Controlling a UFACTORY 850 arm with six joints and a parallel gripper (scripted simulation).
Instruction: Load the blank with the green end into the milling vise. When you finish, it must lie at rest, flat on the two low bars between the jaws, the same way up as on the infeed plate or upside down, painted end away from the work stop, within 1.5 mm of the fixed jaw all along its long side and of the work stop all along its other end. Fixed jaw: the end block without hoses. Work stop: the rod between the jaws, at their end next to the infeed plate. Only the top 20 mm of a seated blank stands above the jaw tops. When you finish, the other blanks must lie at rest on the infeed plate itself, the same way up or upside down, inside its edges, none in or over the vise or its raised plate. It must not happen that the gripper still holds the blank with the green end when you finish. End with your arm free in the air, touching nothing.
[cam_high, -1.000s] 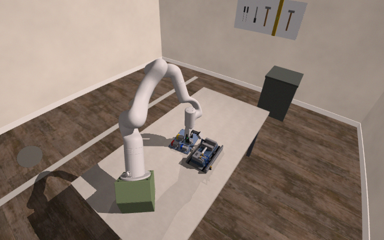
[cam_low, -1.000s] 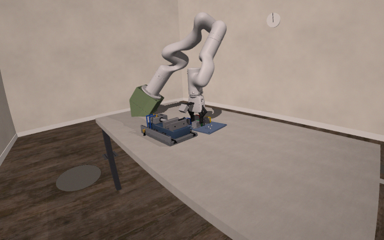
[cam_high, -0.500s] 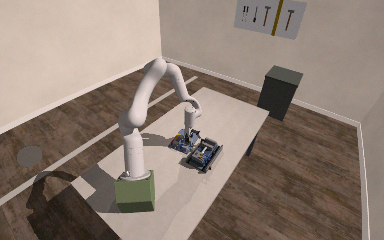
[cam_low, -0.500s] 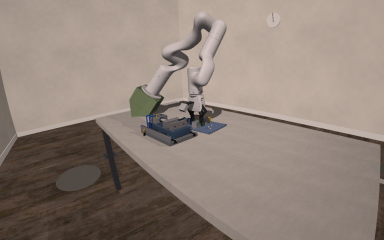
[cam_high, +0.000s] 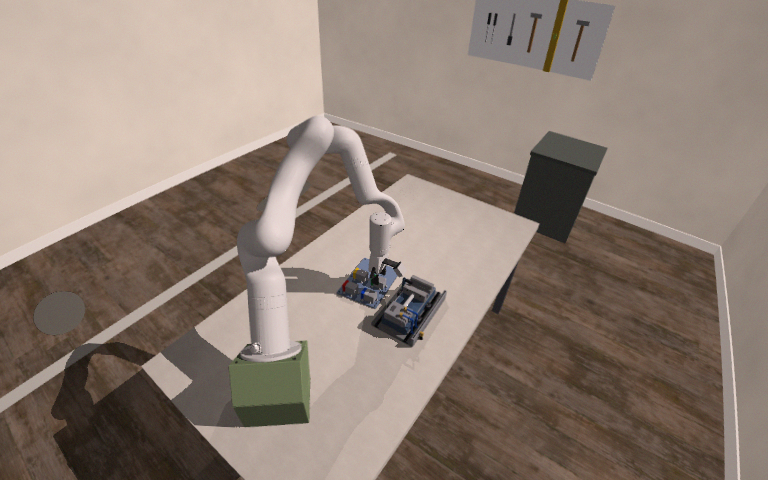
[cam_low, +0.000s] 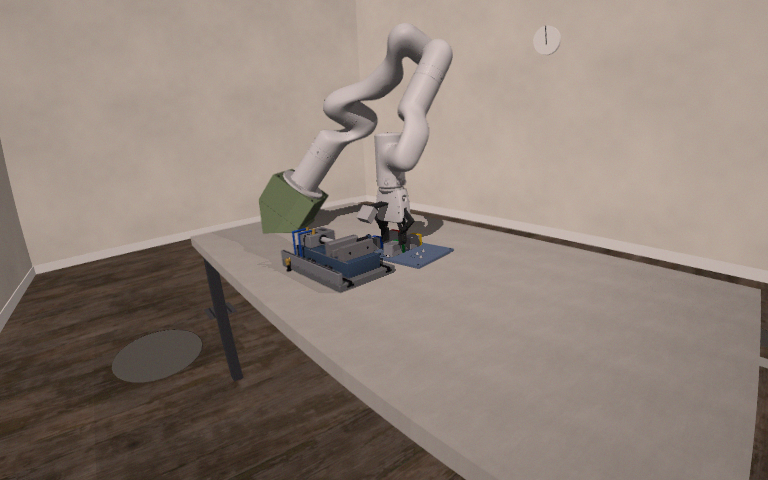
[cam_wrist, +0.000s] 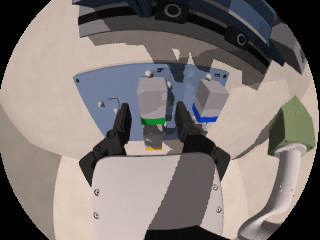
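Now: hand 4 cm above the green-ended blank. The rest, counted from my hand: blue infeed plate (6 cm below, 5 cm to the left); yellow-ended blank (9 cm to the left, 4 cm below, 1 cm behind); blue-ended blank (9 cm behind, 4 cm below, 1 cm to the right).
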